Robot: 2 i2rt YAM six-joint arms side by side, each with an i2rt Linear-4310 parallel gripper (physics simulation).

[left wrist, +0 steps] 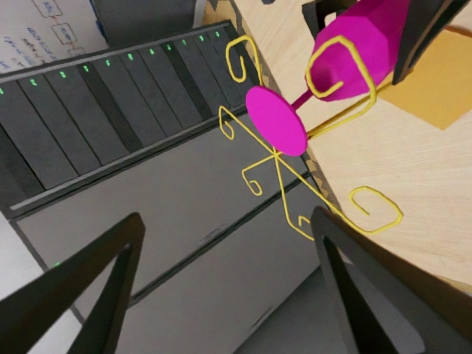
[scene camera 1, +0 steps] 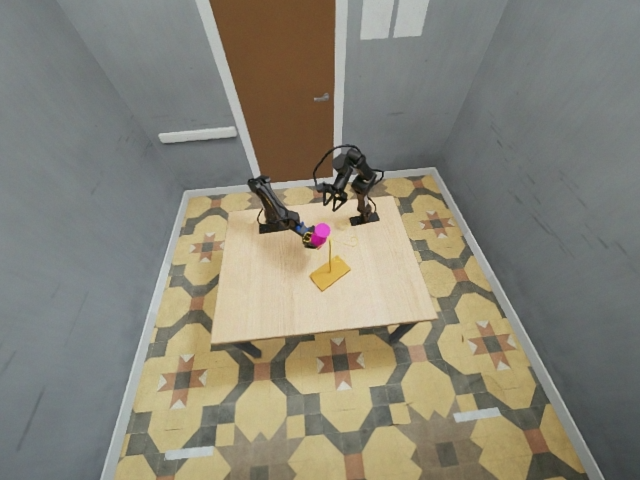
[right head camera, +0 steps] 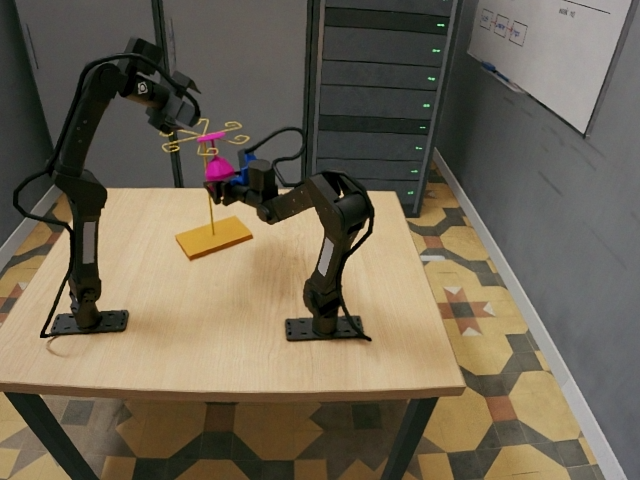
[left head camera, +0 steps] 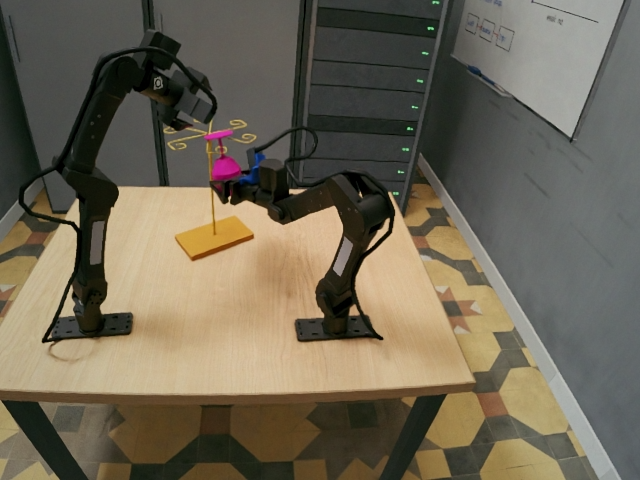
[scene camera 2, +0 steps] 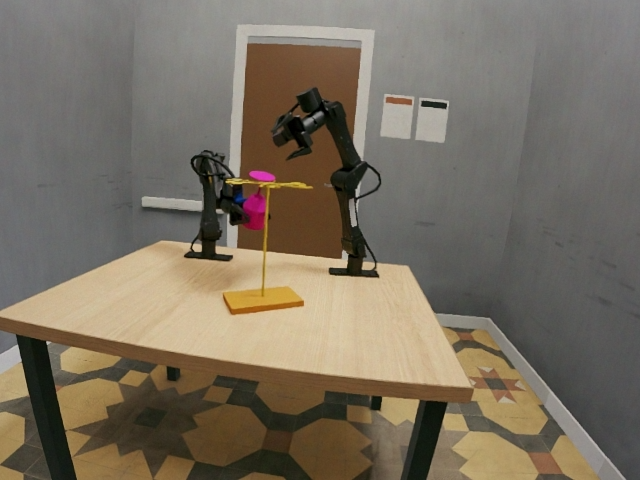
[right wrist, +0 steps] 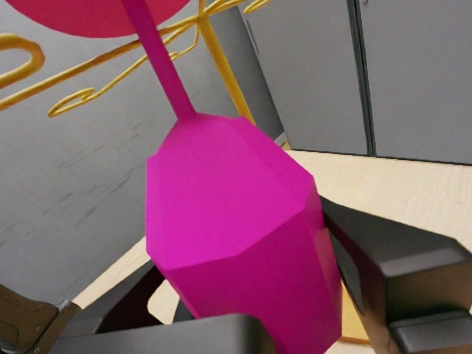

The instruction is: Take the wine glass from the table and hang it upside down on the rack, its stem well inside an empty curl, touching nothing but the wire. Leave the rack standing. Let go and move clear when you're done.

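The magenta wine glass is upside down, bowl low and foot up. My right gripper is shut on its bowl. The yellow wire rack stands upright. The glass's foot is slightly above the arms; its stem is close beside a curl at the near side. I cannot tell whether it is inside that curl or touches wire. My left gripper is open and empty, above and apart from the rack.
The rack's orange base rests flat on the wooden table. Other curls spread around the post. A server rack and grey cabinets stand behind the table in the head views.
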